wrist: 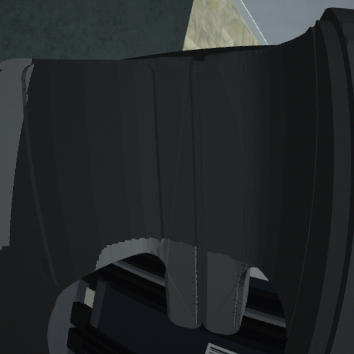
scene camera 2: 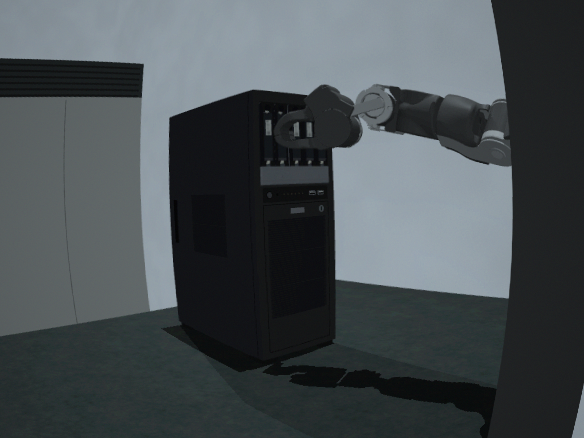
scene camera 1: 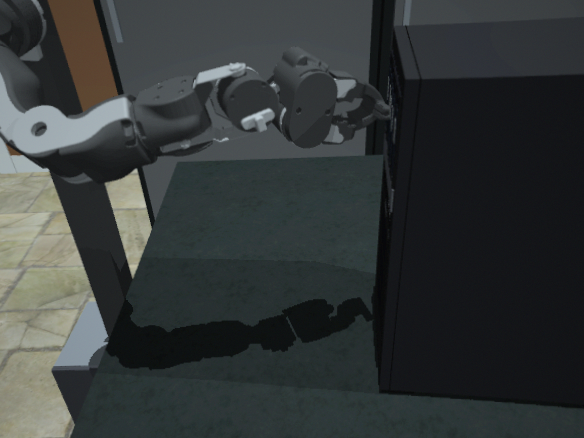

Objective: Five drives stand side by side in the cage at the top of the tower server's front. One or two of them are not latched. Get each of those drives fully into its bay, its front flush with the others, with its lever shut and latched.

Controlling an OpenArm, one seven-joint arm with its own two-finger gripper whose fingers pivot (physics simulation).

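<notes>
The black tower server [scene camera 1: 490,225] [scene camera 2: 215,280] stands upright, five drives side by side in its top cage. In scene camera 2 the leftmost drive [scene camera 2: 268,146] shows well; the second drive [scene camera 2: 281,152] and those to its right are partly behind the gripper. My gripper [scene camera 1: 386,113] [scene camera 2: 278,132] [wrist: 216,197] is shut and empty, its fingertips together at the cage front, touching or very close. In the wrist view a dark blue drive face [wrist: 135,315] with a barcode label lies behind the fingertips. No lever visibly sticks out in scene camera 1; latches are too small or hidden to judge.
The tower stands on a dark green table top [scene camera 1: 270,210] [scene camera 2: 125,370]. Below the cage are a grey strip [scene camera 2: 294,175] and a panel with ports. A grey cabinet [scene camera 2: 100,200] stands at the left in scene camera 2. A dark post [scene camera 2: 545,225] fills its right side.
</notes>
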